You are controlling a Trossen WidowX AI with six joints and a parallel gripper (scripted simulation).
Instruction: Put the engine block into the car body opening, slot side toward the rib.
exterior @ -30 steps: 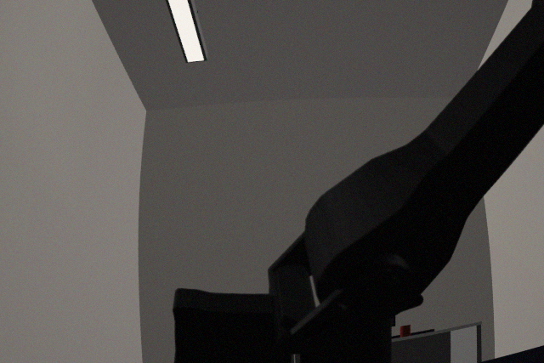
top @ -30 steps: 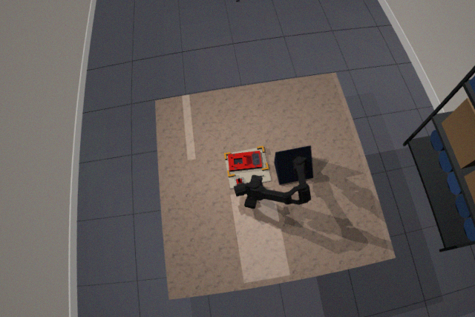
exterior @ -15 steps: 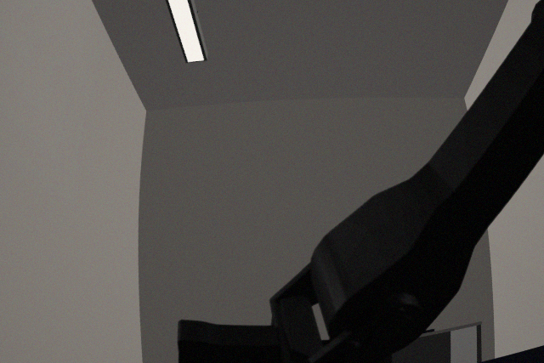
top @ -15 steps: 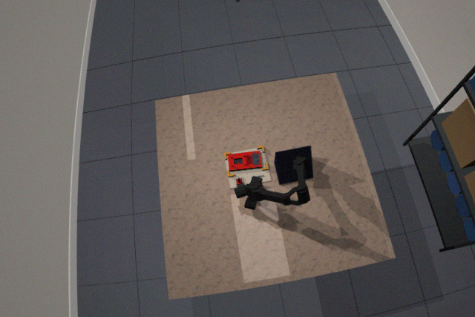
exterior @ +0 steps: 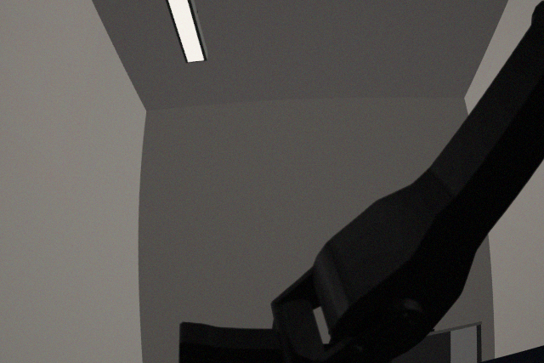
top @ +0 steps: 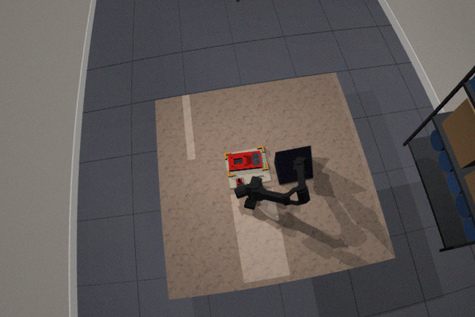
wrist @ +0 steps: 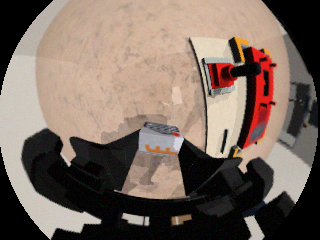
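My gripper tip is right at the grey engine block.
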